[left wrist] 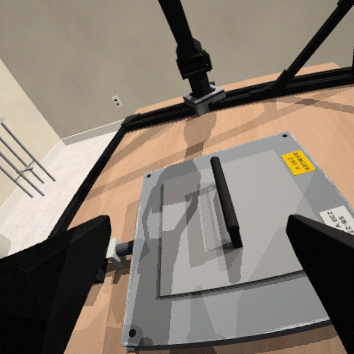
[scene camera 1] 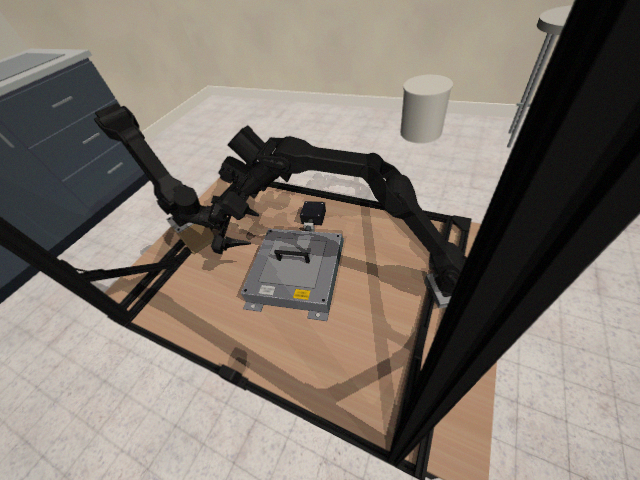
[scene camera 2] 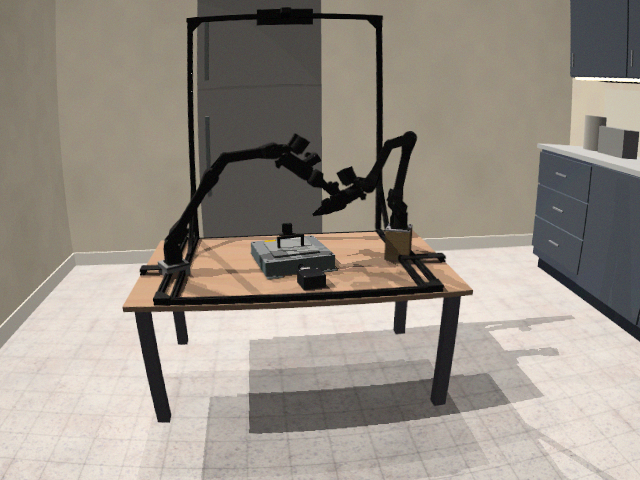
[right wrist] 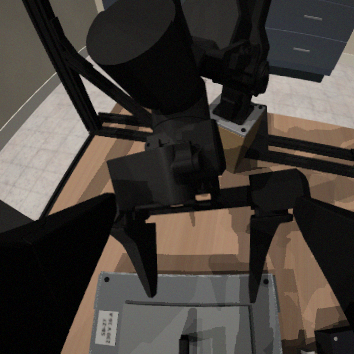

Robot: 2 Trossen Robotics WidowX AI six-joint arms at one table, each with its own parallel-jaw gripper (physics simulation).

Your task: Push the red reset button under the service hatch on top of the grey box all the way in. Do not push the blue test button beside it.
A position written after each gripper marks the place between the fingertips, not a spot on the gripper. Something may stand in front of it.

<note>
The right gripper [scene camera 1: 229, 201] is open, holding nothing. Also in view: the left gripper [scene camera 1: 255, 229] and a grey box [scene camera 2: 310, 267].
The left gripper shows as well in the left wrist view [left wrist: 199, 223] and in the right wrist view [right wrist: 198, 299]. The right gripper also shows in scene camera 2 [scene camera 2: 325, 185] and in the right wrist view [right wrist: 206, 203]. The grey box shows as well in the left wrist view [left wrist: 281, 305] and in the right wrist view [right wrist: 113, 289].
</note>
